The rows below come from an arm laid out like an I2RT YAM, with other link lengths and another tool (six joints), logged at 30 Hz.
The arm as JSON. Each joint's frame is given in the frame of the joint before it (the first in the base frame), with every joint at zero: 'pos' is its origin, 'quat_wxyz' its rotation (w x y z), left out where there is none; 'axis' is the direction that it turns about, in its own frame. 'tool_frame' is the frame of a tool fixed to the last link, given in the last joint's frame.
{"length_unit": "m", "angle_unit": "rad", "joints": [
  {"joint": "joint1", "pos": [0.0, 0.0, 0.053], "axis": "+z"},
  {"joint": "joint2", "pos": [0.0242, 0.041, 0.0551], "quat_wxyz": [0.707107, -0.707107, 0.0, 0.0], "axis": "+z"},
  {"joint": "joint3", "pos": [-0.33, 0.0, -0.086], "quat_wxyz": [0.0, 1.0, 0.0, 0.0], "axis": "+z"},
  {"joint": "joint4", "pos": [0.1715, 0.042, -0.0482], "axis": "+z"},
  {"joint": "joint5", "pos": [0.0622, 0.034, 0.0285], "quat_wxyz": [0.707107, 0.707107, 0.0, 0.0], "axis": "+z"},
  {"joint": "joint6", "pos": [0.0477, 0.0, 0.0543], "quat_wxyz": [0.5, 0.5, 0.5, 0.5], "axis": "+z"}
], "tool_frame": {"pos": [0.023, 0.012, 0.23], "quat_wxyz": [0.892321, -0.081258, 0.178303, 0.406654]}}
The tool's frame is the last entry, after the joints.
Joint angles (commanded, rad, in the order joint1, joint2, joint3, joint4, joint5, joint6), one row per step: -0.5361 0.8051 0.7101 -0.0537 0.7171 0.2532; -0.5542 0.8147 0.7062 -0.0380 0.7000 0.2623; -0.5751 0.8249 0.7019 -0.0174 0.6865 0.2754; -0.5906 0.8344 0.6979 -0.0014 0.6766 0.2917; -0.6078 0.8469 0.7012 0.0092 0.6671 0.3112; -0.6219 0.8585 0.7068 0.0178 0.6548 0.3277; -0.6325 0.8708 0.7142 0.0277 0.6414 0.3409; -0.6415 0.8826 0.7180 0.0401 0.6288 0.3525; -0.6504 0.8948 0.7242 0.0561 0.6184 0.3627; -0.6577 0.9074 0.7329 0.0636 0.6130 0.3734; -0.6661 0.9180 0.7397 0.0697 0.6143 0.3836; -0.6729 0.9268 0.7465 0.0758 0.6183 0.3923
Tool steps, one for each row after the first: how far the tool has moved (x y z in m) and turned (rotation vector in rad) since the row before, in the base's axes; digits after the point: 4 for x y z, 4 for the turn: 0.0016 -0.0016 -0.0003 0.0038 -0.0118 -0.0022; 0.0001 -0.0023 0.0007 0.0023 -0.0186 -0.0090; 0.0004 -0.0020 -0.0002 0.0046 -0.0183 -0.0075; 0.0003 -0.0025 0.0009 0.0059 -0.0204 -0.0099; 0.0018 -0.0020 0.0015 0.0046 -0.0188 -0.0037; 0.0033 -0.0020 0.0025 0.0023 -0.0177 0.0013; 0.0035 -0.0019 0.0018 0.0020 -0.0155 0.0023; 0.0033 -0.0024 0.0038 -0.0021 -0.0184 0.0004; 0.0021 -0.0024 0.0026 0.0014 -0.0134 -0.0029; -0.0006 -0.0026 0.0019 0.0014 -0.0115 -0.0106; -0.0011 -0.0024 0.0024 -0.0005 -0.0113 -0.0115
